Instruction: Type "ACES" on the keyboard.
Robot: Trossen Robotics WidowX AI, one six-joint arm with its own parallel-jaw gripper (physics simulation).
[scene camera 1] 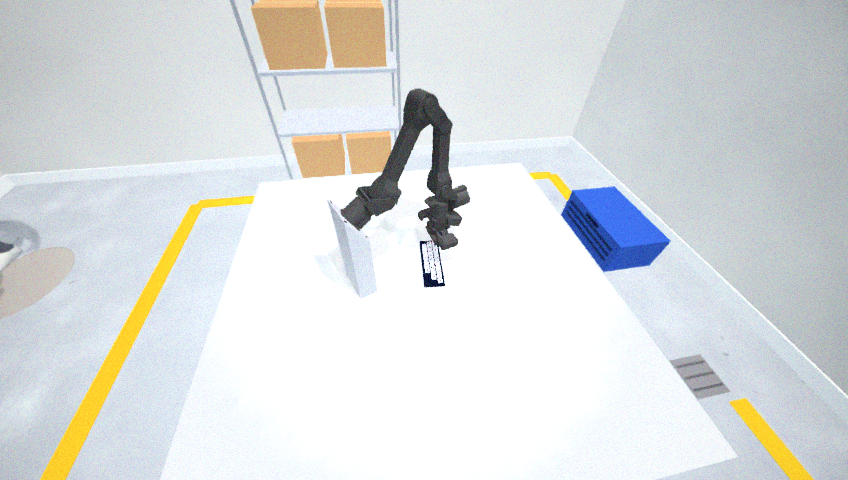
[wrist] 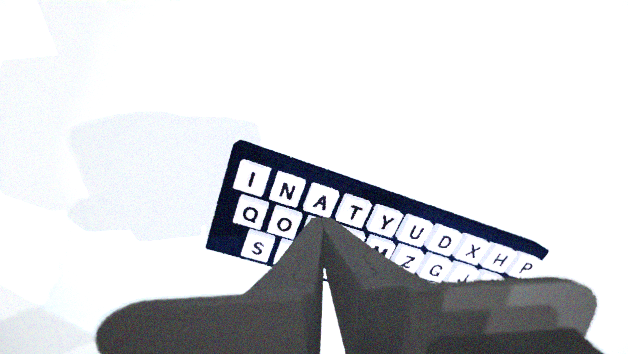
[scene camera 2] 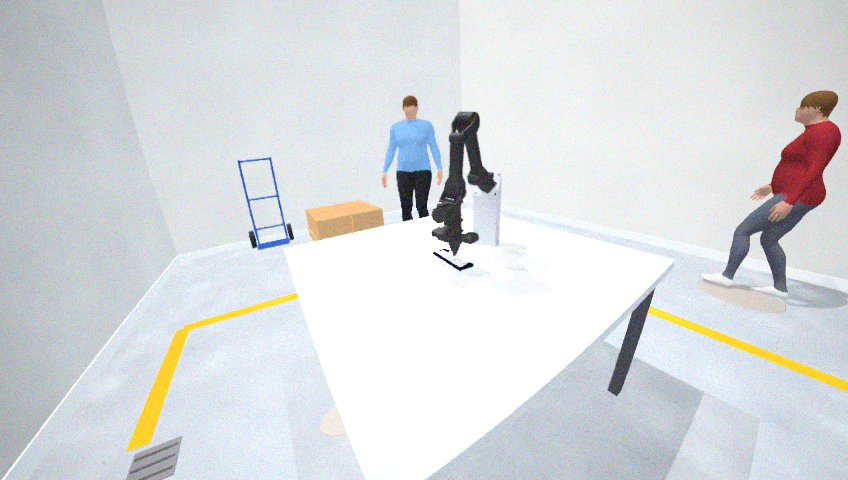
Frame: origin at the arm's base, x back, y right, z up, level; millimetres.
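Where they show: gripper, fingertip midpoint: (scene camera 1: 435,244) (wrist: 320,226) (scene camera 2: 454,255); arm's base at its link origin: (scene camera 1: 349,220) (scene camera 2: 487,185).
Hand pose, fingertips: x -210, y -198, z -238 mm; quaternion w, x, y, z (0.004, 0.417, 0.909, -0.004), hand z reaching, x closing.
Observation:
Things, the pixels of their top centre, and the offset from my fingertips. Level surfaces: height alone.
- dark blue keyboard at its top centre: (wrist: 386,255) (scene camera 1: 431,260) (scene camera 2: 451,256) dz -27, dx +2, dy +55 mm
- white table at its surface level: dz -45 mm
- S key at its top centre: (wrist: 257,248) dz -27, dx +45, dy -8 mm
The dark blue keyboard (scene camera 1: 429,280) (scene camera 2: 463,267) (wrist: 310,173) with white letter keys lies flat on the white table (scene camera 1: 476,368) (scene camera 2: 452,333). My gripper (scene camera 1: 444,242) (scene camera 2: 455,252) (wrist: 320,226) is shut and empty, pointing down low over the keyboard. In the wrist view its tips overlap the keyboard at the lower edge of the A key (wrist: 320,201), over the spot of the key below it. Contact with a key cannot be told. The S key (wrist: 257,248) shows at the lower left. The fingers hide the C and E keys.
A tall white panel (scene camera 1: 352,255) (scene camera 2: 487,220) stands on the table beside the arm's base. A blue box (scene camera 1: 618,220), a shelf rack (scene camera 1: 333,71) with cartons, a blue hand truck (scene camera 2: 263,198), cartons (scene camera 2: 345,220) and two people (scene camera 2: 412,145) (scene camera 2: 803,160) are beyond the table.

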